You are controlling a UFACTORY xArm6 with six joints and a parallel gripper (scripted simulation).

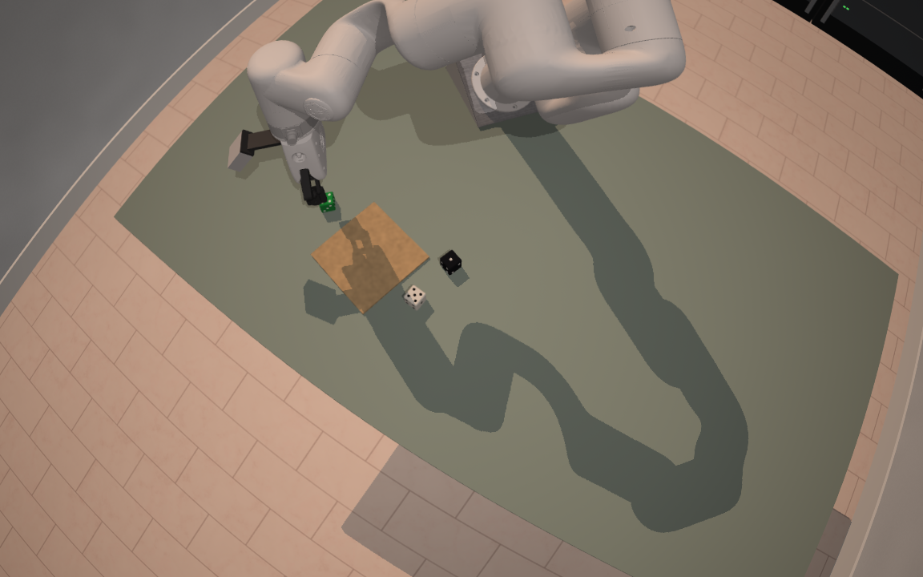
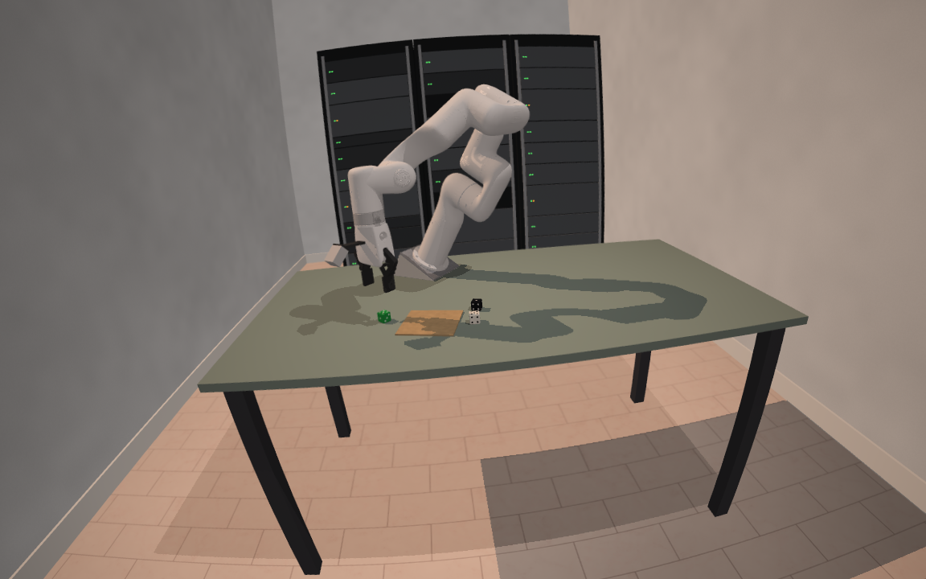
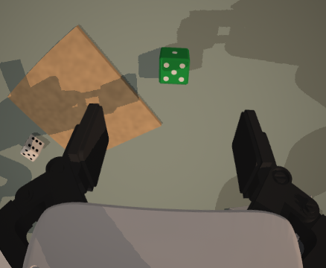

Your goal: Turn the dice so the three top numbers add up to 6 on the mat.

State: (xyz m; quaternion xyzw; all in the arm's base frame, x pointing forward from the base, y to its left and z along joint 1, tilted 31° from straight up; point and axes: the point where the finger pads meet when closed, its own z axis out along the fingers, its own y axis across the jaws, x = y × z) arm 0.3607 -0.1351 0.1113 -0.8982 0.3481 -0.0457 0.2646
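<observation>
My hand is 90 mm above the green die. The rest, counted from my hand: white die (230 mm to the left, 90 mm below, 20 mm ahead); black die (230 mm to the left, 90 mm below, 60 mm behind); brown mat (120 mm to the left, 100 mm below, 20 mm ahead).
</observation>
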